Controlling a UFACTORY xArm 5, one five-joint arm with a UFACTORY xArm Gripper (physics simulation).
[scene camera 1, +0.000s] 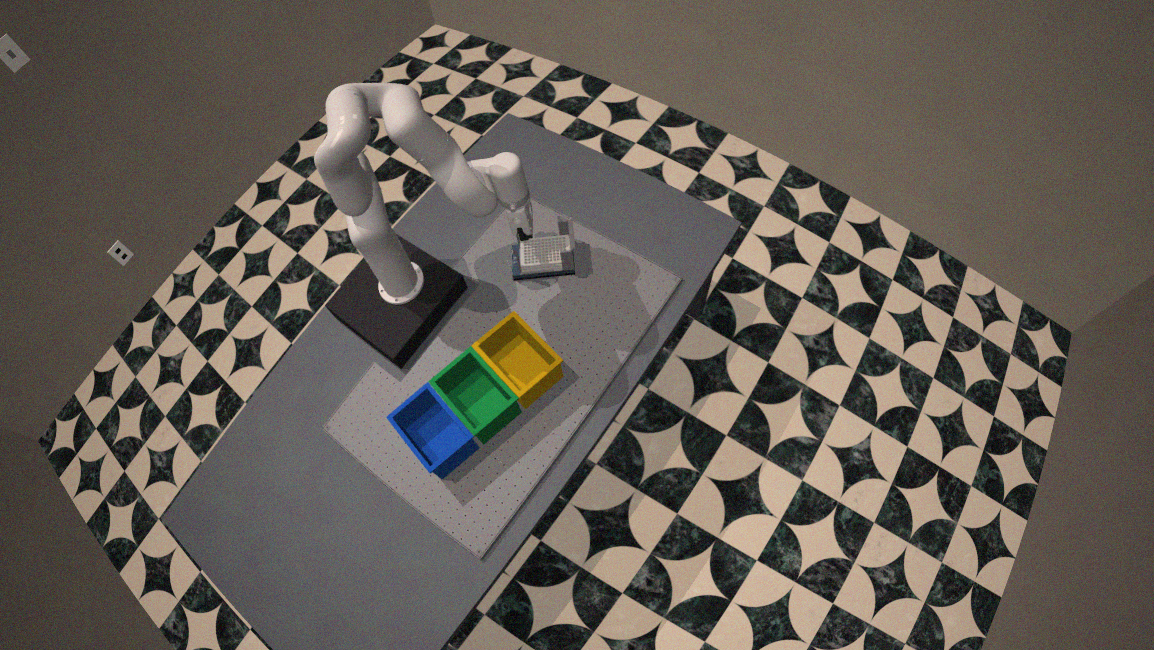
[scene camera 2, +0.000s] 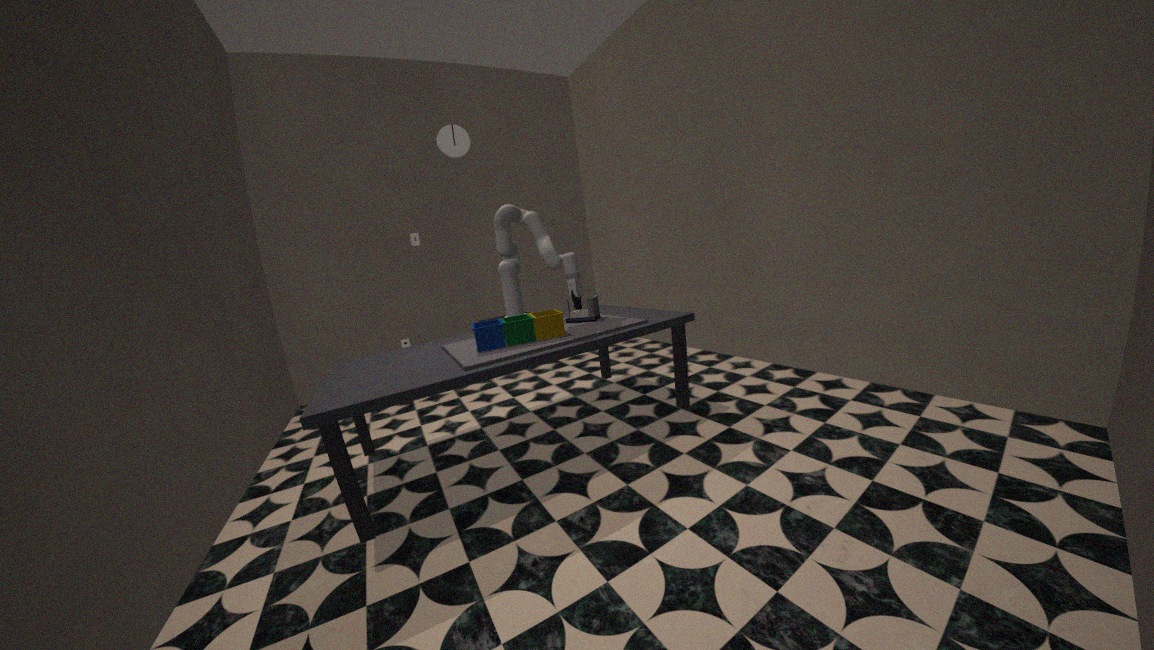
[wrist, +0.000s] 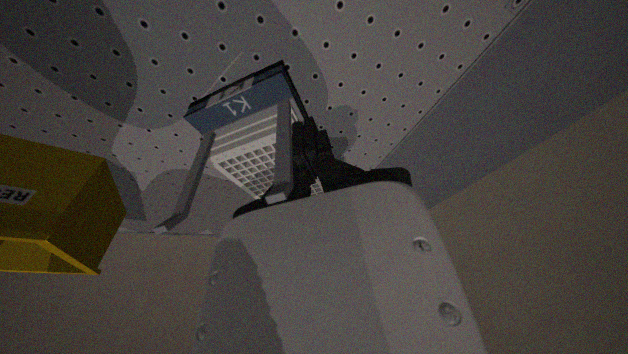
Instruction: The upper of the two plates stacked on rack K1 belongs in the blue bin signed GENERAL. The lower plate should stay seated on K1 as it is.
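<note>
Two pale plates are stacked on rack K1. The upper plate shows its grid of wells and lies in line with the stack. The lower plate is mostly hidden; pale layered edges show under the grid in the wrist view. My gripper is shut and empty, fingers pointing down, at the stack's side near one rack corner. Whether the fingertips touch a plate or the rack I cannot tell. The blue bin stands empty at the far end of the bin row; its sign is not readable.
A green bin stands beside the blue one, then a yellow bin, nearest the rack. Grey upright posts rise at the rack's corners, close to the fingers. The dark robot base stands behind the bins.
</note>
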